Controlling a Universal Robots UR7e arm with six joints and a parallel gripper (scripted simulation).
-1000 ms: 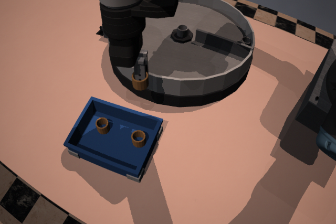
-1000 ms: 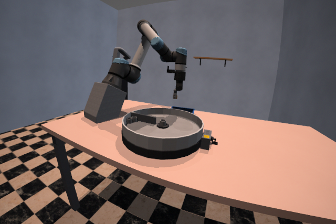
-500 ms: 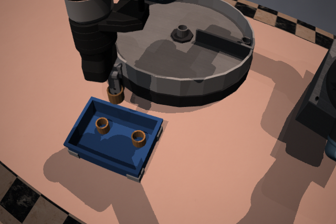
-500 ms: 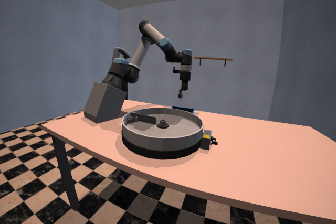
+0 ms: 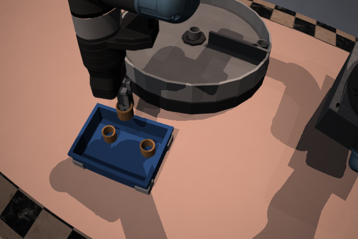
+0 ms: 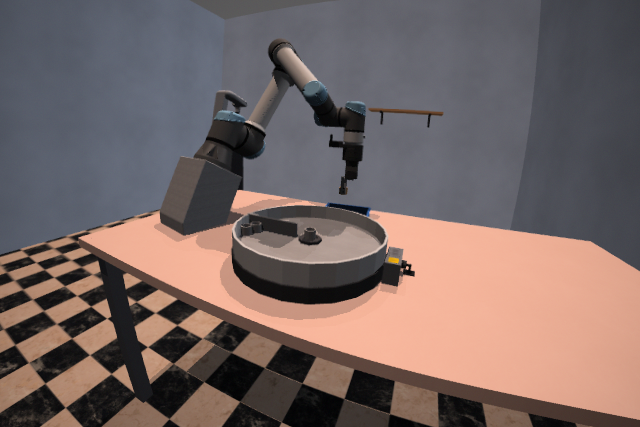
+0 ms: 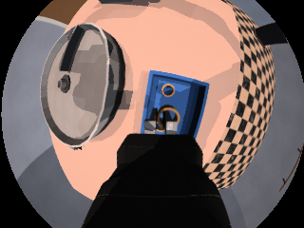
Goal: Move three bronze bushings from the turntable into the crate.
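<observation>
Now: hand 4 cm to the right of the blue crate and 12 cm above it. Also, from my hand: grey turntable: 6 cm ahead, 32 cm to the right, 9 cm below.
</observation>
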